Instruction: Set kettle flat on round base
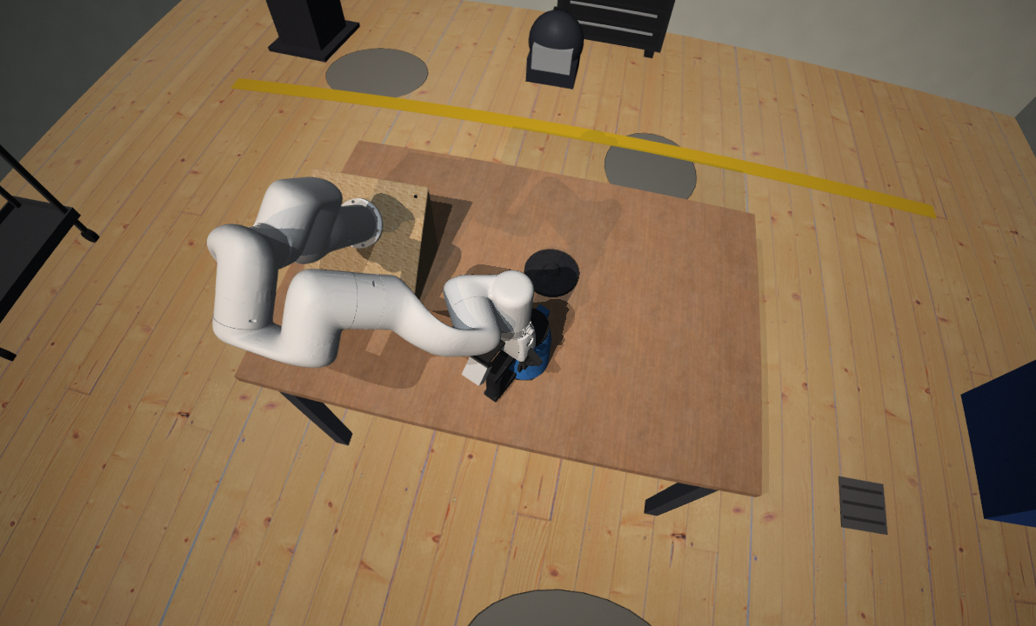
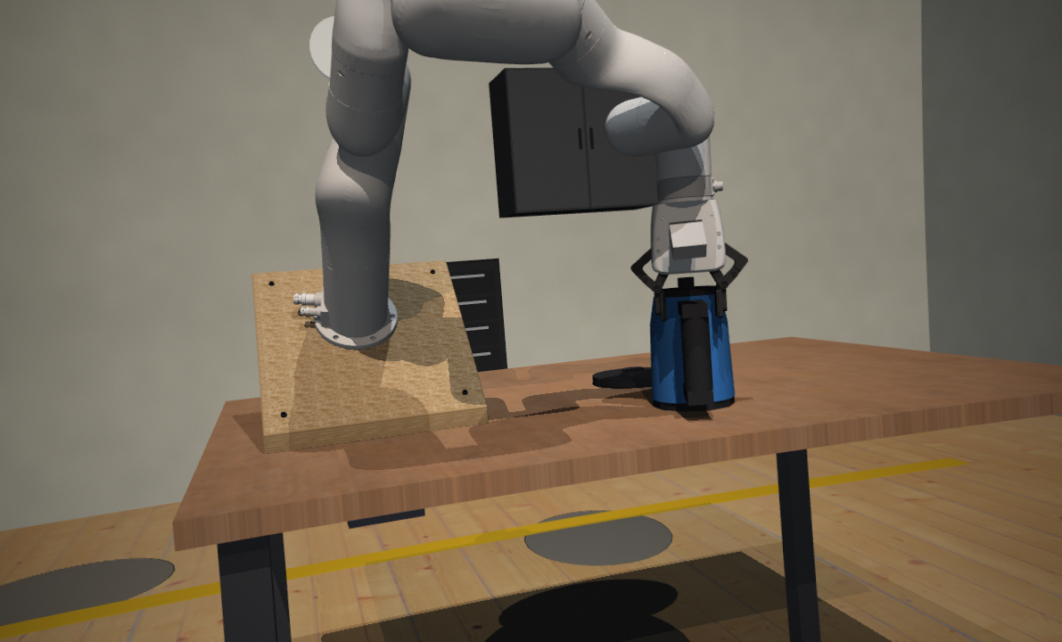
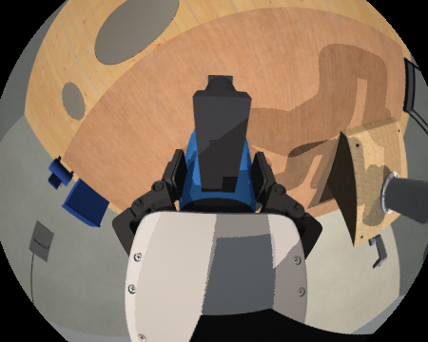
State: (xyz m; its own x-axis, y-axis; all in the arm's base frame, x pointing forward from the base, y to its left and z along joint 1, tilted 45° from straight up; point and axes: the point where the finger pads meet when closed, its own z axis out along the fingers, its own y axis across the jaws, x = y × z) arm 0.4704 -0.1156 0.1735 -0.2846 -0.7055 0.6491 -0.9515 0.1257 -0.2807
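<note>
Right now the blue kettle is 50 mm below my hand, 30 mm to the left of it and 10 mm ahead of it. Also, from my hand: round black base: 330 mm to the left, 140 mm below, 10 mm ahead.
</note>
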